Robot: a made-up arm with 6 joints. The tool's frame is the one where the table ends. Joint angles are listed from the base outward.
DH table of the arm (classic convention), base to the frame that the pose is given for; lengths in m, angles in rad. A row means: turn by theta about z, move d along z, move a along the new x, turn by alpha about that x. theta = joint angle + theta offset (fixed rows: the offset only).
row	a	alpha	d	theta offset
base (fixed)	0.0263	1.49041	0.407	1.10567
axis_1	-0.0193	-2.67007	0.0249	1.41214
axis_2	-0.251	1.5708	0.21	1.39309
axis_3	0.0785	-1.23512	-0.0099	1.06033
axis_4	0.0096	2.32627	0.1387	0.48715
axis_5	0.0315	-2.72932	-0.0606	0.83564
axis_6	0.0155	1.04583	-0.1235	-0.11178
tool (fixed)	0	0	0.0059	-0.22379
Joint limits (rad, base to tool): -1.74..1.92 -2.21..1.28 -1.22..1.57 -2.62..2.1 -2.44..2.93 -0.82..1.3
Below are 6 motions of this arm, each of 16 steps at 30 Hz.
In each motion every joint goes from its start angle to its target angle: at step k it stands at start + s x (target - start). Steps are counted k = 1, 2, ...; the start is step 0. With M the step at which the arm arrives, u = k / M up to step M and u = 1 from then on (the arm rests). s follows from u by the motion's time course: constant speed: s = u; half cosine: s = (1 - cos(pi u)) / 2; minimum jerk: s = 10 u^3 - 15 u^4 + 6 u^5.
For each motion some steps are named. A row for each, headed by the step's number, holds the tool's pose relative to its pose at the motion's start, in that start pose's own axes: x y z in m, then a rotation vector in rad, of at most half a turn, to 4 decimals.
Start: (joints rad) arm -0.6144 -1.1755 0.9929 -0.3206 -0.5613 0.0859
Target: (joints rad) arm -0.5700 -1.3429 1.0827 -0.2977 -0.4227 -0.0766
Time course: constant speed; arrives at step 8
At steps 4, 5, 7, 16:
4: -0.0127 0.0307 -0.0236 -0.0355 -0.1232 0.0544
5: -0.0164 0.0379 -0.0299 -0.0418 -0.1532 0.0695
7: -0.0243 0.0520 -0.0429 -0.0512 -0.2120 0.1013
16: -0.0286 0.0587 -0.0495 -0.0544 -0.2407 0.1179

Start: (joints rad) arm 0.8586 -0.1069 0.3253 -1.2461 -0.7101 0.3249
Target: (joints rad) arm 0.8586 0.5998 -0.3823 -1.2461 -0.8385 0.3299
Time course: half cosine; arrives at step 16
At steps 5, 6, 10, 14, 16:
5: 0.0426 -0.0274 0.0046 -0.0168 0.1996 -0.1377
6: 0.0577 -0.0389 0.0040 -0.0253 0.2808 -0.1865
10: 0.1130 -0.0928 -0.0119 -0.0770 0.6596 -0.3685
14: 0.1390 -0.1314 -0.0328 -0.1291 0.9419 -0.4611
16: 0.1418 -0.1367 -0.0362 -0.1376 0.9823 -0.4716

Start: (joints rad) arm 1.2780 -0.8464 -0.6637 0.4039 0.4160 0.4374
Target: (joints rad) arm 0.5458 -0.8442 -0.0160 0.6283 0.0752 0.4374
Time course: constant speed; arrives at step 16
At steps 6, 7, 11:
6: 0.0374 0.0007 0.0570 0.2850 0.2015 0.1966
7: 0.0436 -0.0015 0.0673 0.3314 0.2278 0.2321
11: 0.0684 -0.0182 0.1097 0.5111 0.3098 0.3800

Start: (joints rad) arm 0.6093 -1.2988 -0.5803 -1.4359 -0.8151 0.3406
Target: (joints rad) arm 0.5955 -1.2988 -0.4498 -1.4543 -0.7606 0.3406
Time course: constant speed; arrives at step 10
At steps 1, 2, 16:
1: -0.0005 0.0005 0.0015 0.0094 -0.0074 0.0072
2: -0.0010 0.0010 0.0030 0.0188 -0.0148 0.0142
16: -0.0050 0.0041 0.0153 0.0968 -0.0728 0.0686

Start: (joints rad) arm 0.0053 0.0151 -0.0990 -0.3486 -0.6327 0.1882
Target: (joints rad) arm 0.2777 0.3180 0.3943 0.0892 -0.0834 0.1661
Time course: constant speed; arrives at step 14
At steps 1, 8, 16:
1: -0.0020 0.0069 0.0017 0.0097 -0.0324 0.0554
8: -0.0253 0.0533 0.0137 0.1239 -0.2375 0.4350
16: -0.0574 0.0856 0.0237 0.2828 -0.3750 0.7426

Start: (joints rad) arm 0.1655 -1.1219 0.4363 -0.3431 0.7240 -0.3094
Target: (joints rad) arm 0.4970 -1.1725 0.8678 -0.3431 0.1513 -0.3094
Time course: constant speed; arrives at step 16
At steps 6, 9, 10, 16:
6: -0.0531 0.0470 0.0451 0.1534 0.1993 0.1265
9: -0.0818 0.0652 0.0714 0.2238 0.2990 0.2061
10: -0.0916 0.0703 0.0807 0.2463 0.3321 0.2349
16: -0.1514 0.0910 0.1408 0.3693 0.5252 0.4320

